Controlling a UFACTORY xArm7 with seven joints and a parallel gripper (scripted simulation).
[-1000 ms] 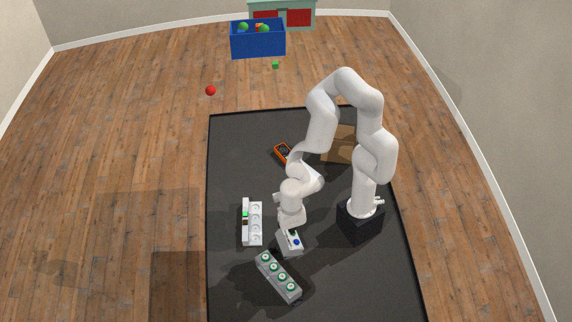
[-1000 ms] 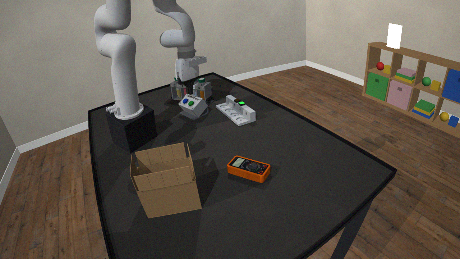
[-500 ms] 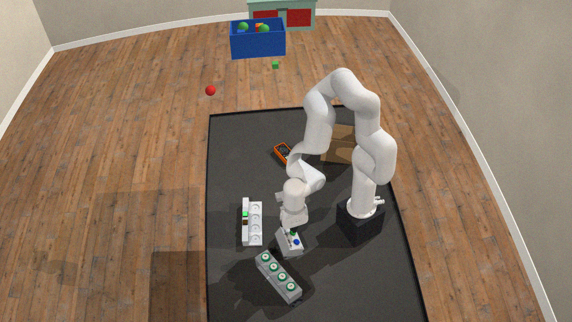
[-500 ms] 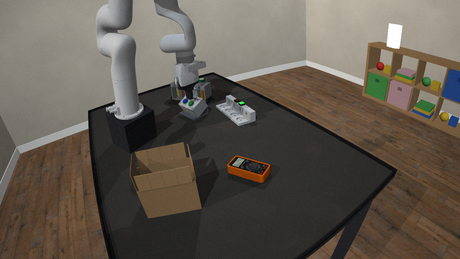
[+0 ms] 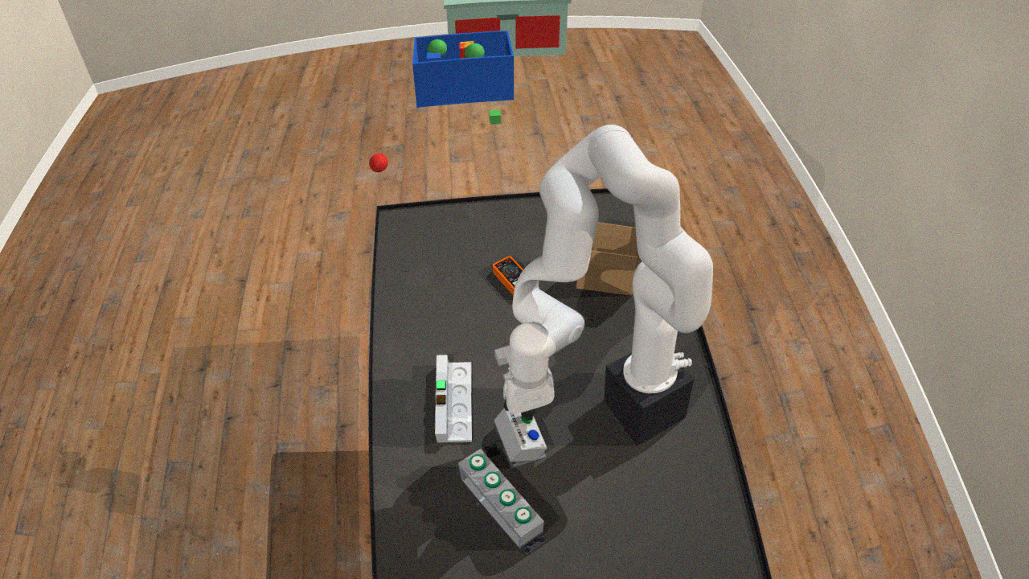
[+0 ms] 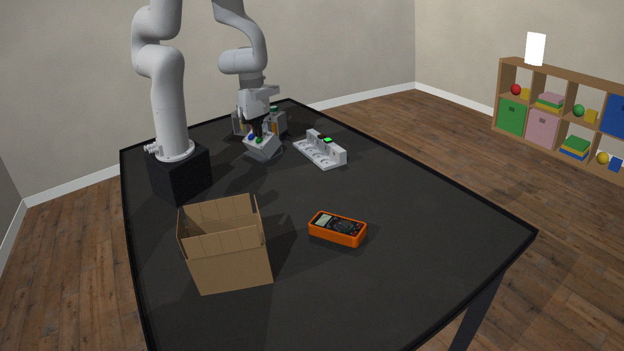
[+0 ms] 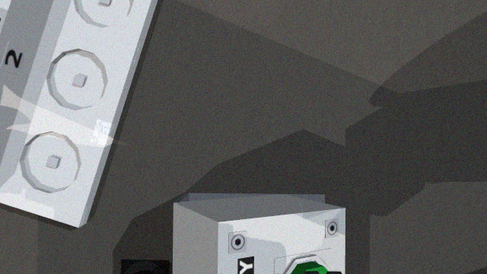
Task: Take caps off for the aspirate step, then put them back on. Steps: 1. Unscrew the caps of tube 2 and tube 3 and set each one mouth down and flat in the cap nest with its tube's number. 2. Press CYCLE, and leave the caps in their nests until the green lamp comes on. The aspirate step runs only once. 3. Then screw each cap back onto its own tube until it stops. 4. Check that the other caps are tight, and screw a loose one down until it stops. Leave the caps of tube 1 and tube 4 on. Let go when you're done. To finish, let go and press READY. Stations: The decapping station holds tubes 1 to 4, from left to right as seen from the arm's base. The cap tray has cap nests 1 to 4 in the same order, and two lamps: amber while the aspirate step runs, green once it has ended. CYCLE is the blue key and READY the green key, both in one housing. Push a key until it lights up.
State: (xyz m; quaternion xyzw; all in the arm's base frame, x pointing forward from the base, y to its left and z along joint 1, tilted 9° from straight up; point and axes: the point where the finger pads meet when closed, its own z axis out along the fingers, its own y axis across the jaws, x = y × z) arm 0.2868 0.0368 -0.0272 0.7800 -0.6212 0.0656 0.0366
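Right now the green key is 3 cm below my hand. Round my hand: blue key (4 cm to the left, 3 cm below, 1 cm behind); cap (12 cm to the left, 12 cm ahead, 1 cm above); key housing (5 cm below, 2 cm to the left, 1 cm ahead).
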